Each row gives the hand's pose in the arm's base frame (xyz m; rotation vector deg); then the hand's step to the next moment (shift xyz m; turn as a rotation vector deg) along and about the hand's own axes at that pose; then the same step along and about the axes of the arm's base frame.
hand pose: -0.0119 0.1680 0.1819 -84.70 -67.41 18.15
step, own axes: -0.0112 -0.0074 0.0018 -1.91 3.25 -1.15
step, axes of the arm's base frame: -0.0100 -0.0090 0.0013 1.54 -1.65 -3.23
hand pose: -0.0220 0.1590 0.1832 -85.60 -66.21 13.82
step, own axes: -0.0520 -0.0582 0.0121 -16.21 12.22 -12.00
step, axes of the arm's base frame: -0.0638 -0.0408 0.0224 6.78 -17.88 -13.79
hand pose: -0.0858 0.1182 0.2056 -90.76 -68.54 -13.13
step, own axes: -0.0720 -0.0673 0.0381 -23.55 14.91 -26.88
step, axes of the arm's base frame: -0.1022 -0.0159 -0.0216 11.58 -33.98 -14.53
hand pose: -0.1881 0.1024 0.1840 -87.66 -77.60 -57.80
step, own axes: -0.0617 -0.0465 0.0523 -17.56 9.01 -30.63
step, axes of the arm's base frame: -0.0500 0.0326 -0.0717 6.13 -35.19 -7.21
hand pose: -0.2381 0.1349 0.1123 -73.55 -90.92 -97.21
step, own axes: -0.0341 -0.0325 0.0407 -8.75 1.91 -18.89
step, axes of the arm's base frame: 0.0000 0.0370 -0.0501 -0.22 -20.42 -4.45
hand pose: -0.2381 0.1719 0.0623 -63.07 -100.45 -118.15
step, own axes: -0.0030 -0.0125 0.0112 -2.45 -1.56 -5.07
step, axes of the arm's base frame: -0.0010 0.0127 -0.0113 -1.23 -4.96 -2.83
